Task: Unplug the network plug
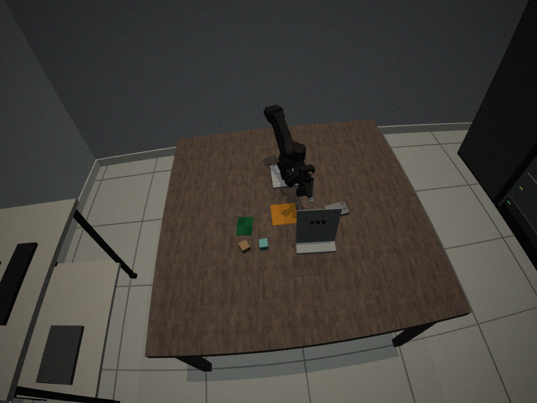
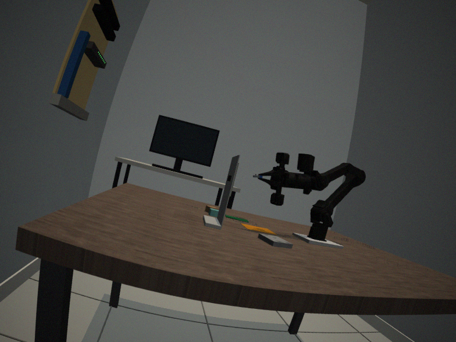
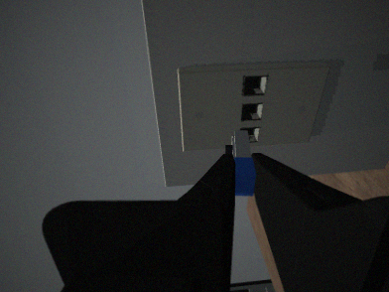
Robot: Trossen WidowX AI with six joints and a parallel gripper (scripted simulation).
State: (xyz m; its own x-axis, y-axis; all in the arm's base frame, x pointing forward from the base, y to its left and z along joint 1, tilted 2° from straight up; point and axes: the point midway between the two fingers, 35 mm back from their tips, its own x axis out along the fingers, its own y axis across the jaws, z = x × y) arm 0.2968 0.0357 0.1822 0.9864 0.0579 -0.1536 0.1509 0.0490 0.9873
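The orange flat square is 90 mm behind my gripper tip, 100 mm to the right of it and 190 mm below it. From my gripper tip the other things lie so: grey upright panel: 100 mm ahead, 90 mm below; then blue network plug: right at my gripper tip; then flat grey block: 50 mm behind, 150 mm to the left, 190 mm below.
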